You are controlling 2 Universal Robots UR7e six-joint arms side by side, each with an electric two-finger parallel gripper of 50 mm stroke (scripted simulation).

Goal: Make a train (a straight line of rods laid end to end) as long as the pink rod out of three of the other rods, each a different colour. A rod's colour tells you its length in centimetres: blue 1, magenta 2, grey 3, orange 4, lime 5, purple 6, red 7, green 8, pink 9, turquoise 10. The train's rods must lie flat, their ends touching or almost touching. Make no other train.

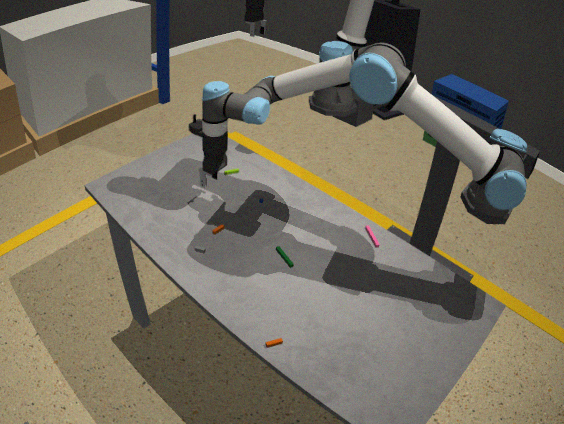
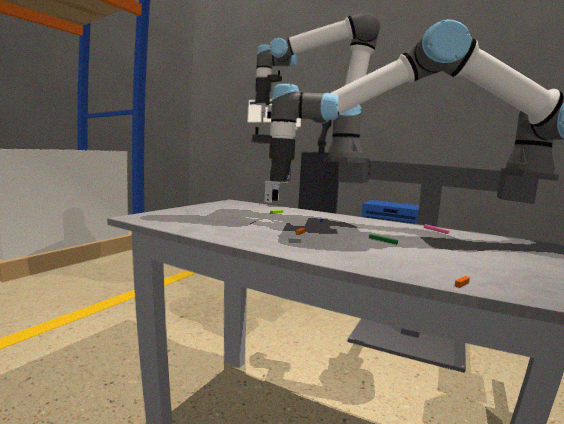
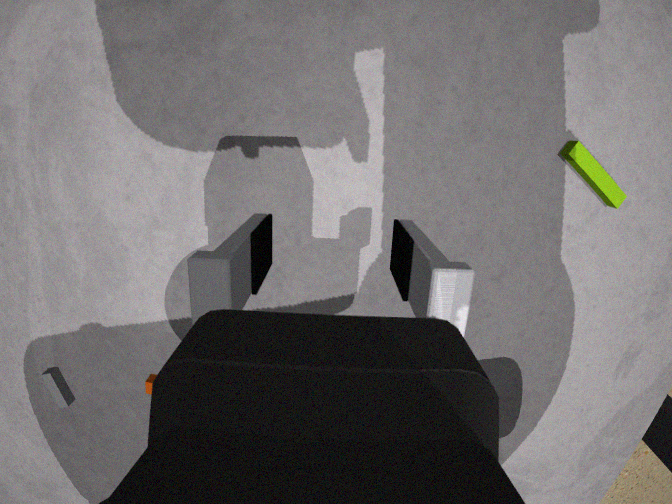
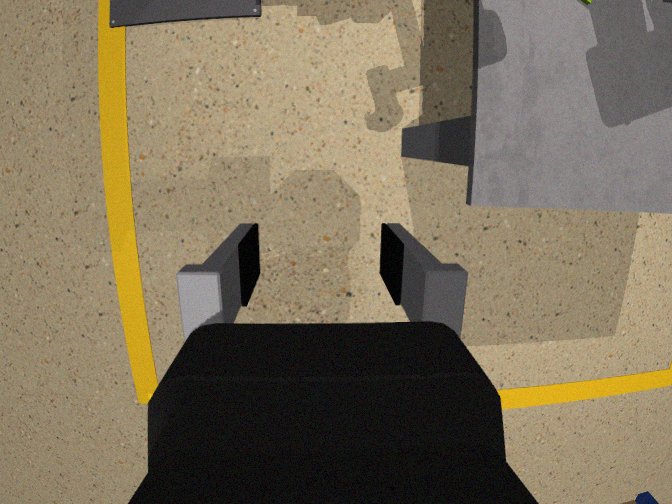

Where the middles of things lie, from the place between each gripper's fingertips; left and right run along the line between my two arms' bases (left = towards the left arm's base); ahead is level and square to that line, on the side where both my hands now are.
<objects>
Now: the lime rod [image 3: 574, 152] 14 cm behind my left hand [image 2: 271, 201], 8 cm to the right of it and 8 cm below it. From my left hand the other things lie so: grey rod [image 3: 53, 378]: 19 cm to the left, 15 cm ahead, 8 cm below.
I see the lime rod 400 mm below my right hand, 340 mm to the left of it and 330 mm ahead of it. Round my right hand: grey rod (620 mm to the left, 610 mm ahead, 400 mm below).
</objects>
